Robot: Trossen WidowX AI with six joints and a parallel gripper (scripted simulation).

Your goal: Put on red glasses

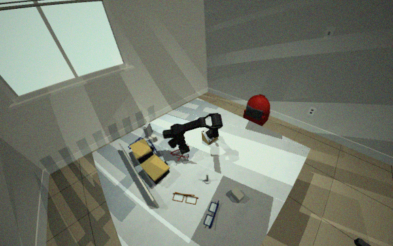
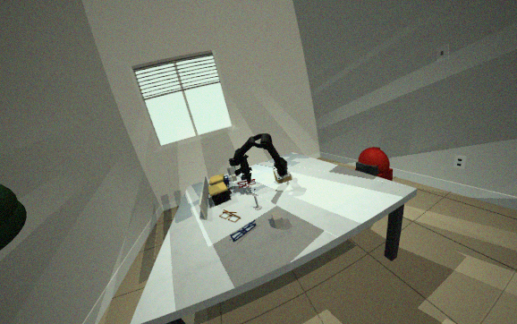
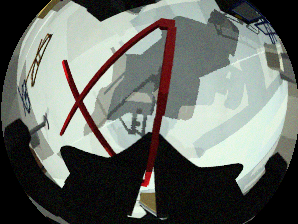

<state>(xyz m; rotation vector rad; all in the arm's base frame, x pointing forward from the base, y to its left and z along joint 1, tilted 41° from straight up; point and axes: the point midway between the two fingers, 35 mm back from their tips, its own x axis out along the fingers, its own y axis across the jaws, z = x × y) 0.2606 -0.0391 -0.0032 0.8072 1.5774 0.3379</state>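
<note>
The grey post lies 2 cm ahead of my gripper tip, 28 cm to the left of it and 3 cm below it. The rest, counted from my gripper tip: tan display head 21 cm ahead, 2 cm to the left, 1 cm above; then long white rail 35 cm ahead, 9 cm to the right; then grey box 10 cm ahead, 42 cm to the right.
</note>
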